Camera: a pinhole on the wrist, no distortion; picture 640 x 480 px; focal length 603.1 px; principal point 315.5 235.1 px. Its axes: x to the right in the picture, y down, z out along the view. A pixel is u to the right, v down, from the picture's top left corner.
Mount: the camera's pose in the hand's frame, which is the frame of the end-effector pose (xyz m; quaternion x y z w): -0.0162 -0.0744 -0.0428 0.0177 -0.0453 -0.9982 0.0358
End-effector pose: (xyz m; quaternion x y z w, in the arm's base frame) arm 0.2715 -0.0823 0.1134 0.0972 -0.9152 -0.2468 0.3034
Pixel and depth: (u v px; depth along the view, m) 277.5 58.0 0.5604
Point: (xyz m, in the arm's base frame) -0.0235 0.2408 -0.1692
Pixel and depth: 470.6 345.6 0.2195
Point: 0.2294 -0.0720 -0.1000
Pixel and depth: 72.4 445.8 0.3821
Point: -0.0431 -0.1251 -0.1484
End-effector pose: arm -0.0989 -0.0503 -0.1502 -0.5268 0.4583 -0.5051 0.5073
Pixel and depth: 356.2 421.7 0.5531
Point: 0.4115 0.0624 0.0559
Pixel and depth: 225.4 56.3 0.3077
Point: 0.1591 -0.0463 -0.1899
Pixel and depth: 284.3 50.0 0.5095
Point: 0.3530 -0.0060 -0.2683
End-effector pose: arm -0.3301 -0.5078 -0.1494 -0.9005 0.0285 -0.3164 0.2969
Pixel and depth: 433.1 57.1 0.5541
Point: -0.1498 -0.3235 -0.6133
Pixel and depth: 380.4 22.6 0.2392
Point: -0.2621 -0.4213 -0.3132
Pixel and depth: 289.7 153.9 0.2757
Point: -0.2117 -0.3755 -0.2950
